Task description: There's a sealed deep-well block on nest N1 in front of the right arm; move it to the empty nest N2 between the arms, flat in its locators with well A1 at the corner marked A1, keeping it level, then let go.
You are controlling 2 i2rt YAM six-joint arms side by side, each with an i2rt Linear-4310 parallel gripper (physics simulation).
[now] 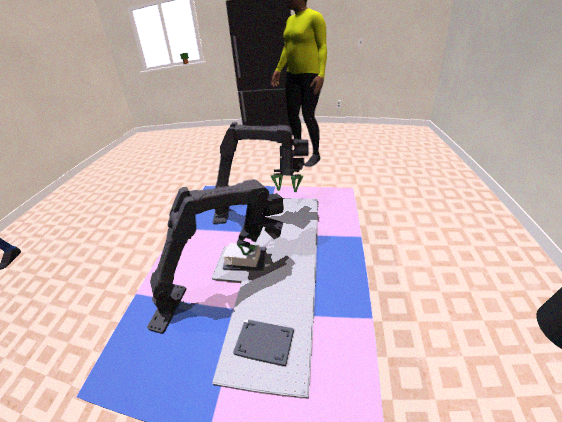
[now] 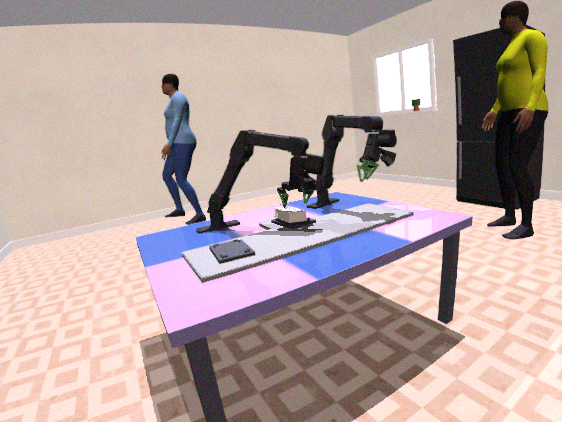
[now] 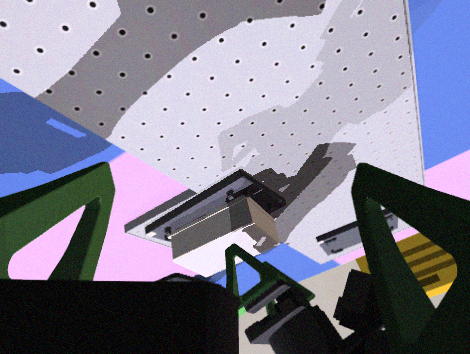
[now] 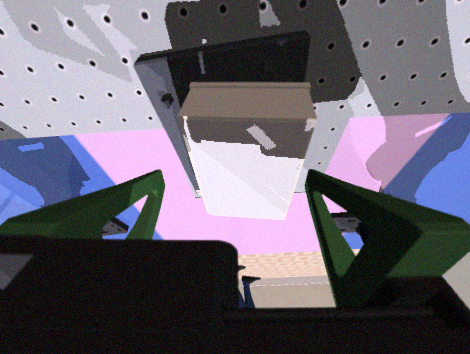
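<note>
The sealed deep-well block, a beige box with a pale top, sits on the dark nest N2 between the arms. It looks about level; its fit in the locators and its well A1 corner cannot be told. Nest N1, a dark plate with corner locators, holds no block. My right gripper is open just above the block, not gripping it. My left gripper is open, high over the board's far end.
Both nests stand on a pale perforated board on a blue and pink table. The right arm stands beside the board between the nests. A person in yellow and one in blue stand beyond the table.
</note>
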